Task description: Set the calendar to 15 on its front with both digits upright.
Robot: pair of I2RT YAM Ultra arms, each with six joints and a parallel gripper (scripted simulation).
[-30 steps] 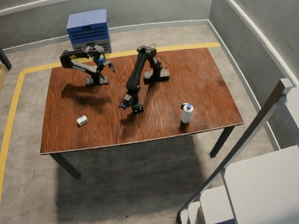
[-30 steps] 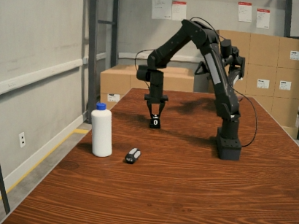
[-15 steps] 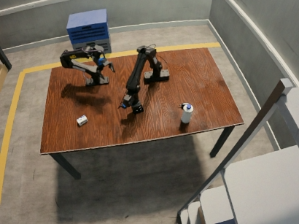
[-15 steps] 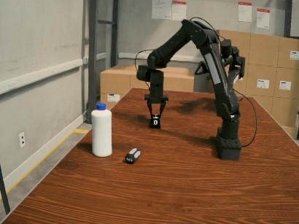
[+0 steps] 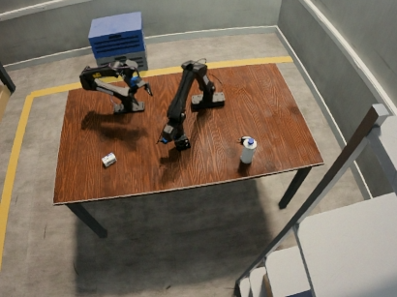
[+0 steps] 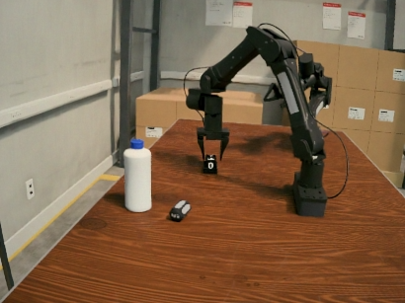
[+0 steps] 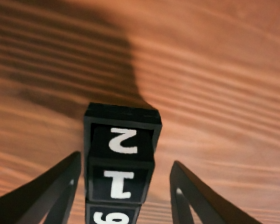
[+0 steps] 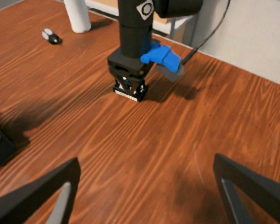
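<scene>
Right now the black calendar tray is 2 cm to the left of my left hand and 3 cm below it. The rest, counted from my left hand: white bottle (11 cm ahead, 36 cm to the left, 4 cm above).
</scene>
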